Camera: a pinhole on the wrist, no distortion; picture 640 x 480 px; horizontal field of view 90.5 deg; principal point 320.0 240.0 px. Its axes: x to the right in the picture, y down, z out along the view. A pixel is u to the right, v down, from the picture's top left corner.
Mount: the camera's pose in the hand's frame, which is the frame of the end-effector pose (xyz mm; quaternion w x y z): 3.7 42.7 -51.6 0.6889 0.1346 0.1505 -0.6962
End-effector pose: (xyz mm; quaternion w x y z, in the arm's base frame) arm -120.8 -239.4 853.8 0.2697 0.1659 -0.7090 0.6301
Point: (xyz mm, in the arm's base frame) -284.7 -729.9 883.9
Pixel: 213 288
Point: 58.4 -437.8 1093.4
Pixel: 570 212
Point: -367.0 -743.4 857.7
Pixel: 170 316
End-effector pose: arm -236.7 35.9 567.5 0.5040 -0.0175 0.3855 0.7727
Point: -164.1 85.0 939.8
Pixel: 61 61
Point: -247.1 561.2 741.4
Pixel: 209 454
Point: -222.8 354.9 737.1
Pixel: 200 379
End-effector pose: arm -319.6 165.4 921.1 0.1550 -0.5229 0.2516 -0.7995
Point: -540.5 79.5 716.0
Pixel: behind the camera
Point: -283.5 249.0 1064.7
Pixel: 555 322
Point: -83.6 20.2 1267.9
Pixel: 280 407
